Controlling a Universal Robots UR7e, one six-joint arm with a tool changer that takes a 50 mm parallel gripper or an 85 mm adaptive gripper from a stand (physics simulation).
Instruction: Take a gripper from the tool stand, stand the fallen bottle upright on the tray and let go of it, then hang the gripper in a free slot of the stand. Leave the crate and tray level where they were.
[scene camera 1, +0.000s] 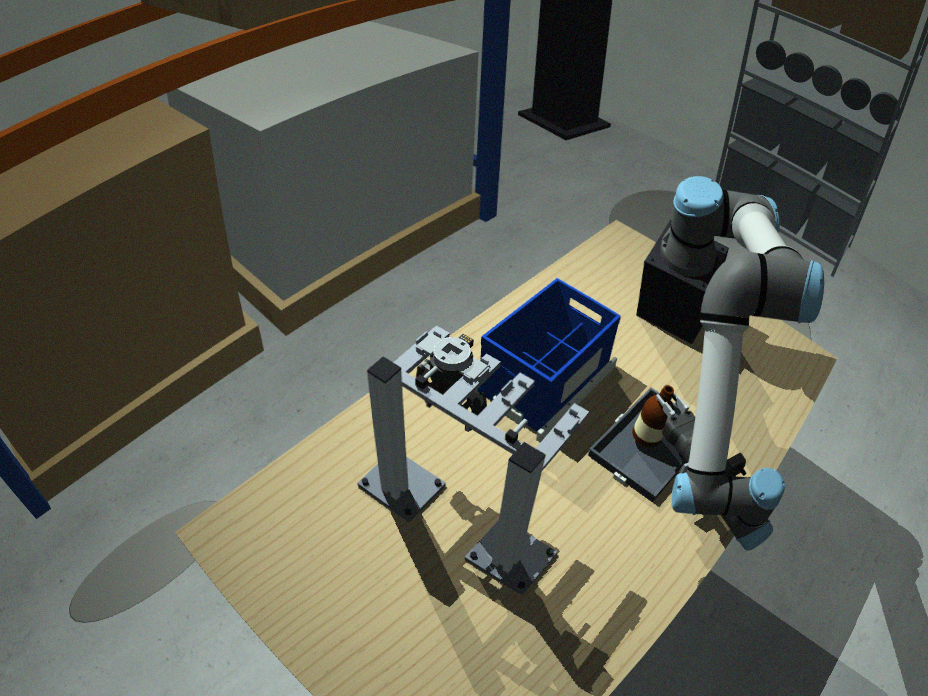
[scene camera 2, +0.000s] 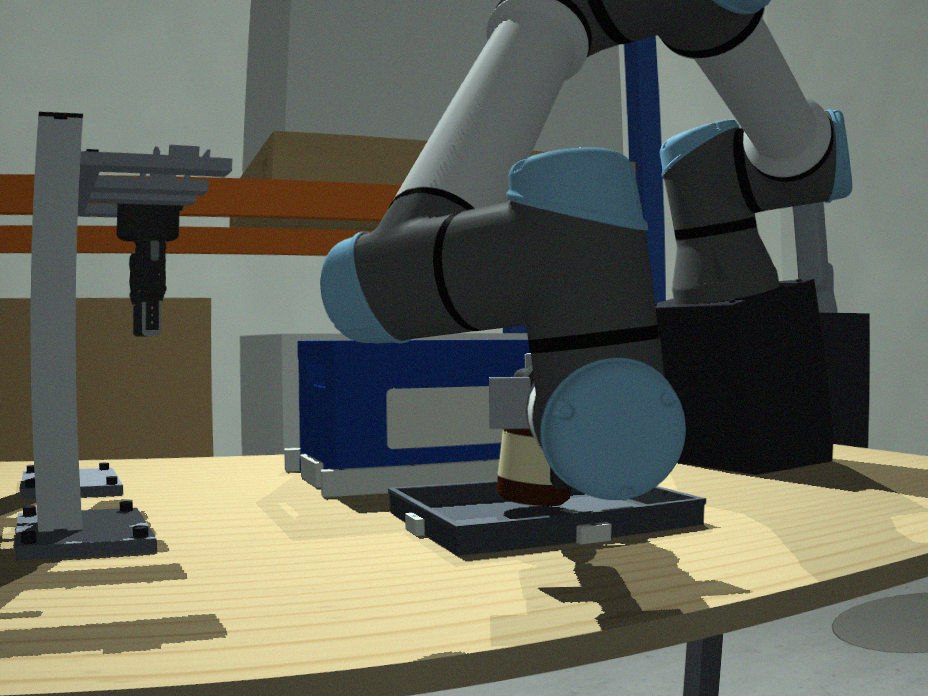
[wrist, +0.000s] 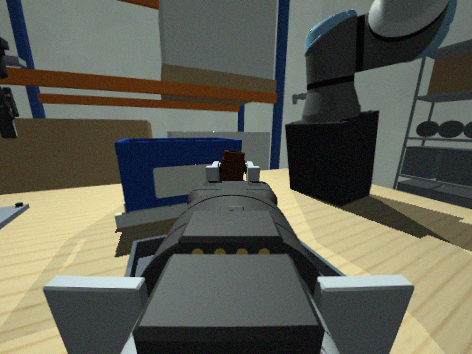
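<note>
The brown bottle with a cream label stands about upright within the tray; a small gap under its base cannot be ruled out. My gripper reaches in nearly level from the front and is shut on the bottle near its neck, a light finger on each side. The wrist hides part of the bottle in scene camera 2. The tray lies flat. The blue crate stands level behind it. The tool stand is at the left.
A black gripper hangs in the stand; the stand's slots nearer the tray are free. Small light stops sit at the tray's and crate's edges. The arm's black pedestal stands to the right of the crate.
</note>
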